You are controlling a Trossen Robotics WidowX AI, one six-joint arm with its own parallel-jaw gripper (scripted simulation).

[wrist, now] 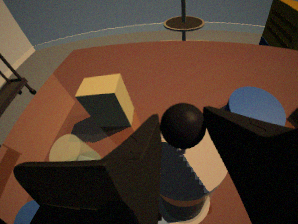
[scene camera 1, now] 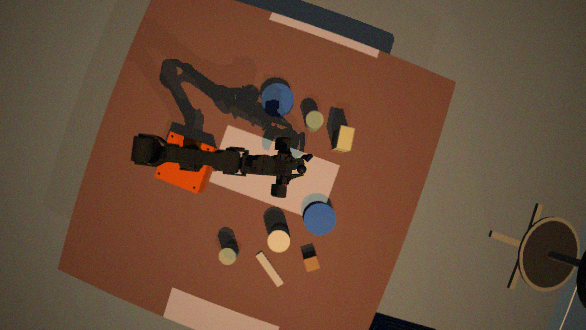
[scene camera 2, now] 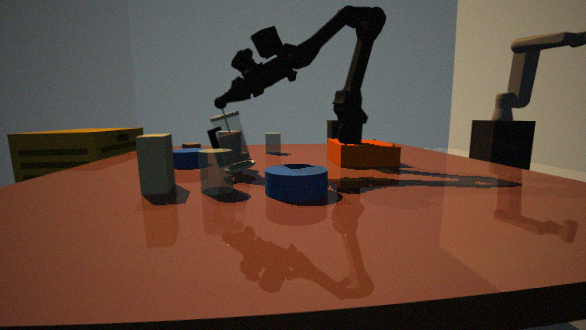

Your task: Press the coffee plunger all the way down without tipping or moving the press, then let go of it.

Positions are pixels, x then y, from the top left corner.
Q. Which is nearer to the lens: the coffee press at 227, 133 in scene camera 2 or the blue cylinder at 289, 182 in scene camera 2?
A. The blue cylinder.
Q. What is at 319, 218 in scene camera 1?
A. A blue cylinder.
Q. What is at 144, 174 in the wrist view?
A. My gripper.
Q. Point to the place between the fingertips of my gripper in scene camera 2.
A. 217, 102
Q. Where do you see a blue cylinder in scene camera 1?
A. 277, 99
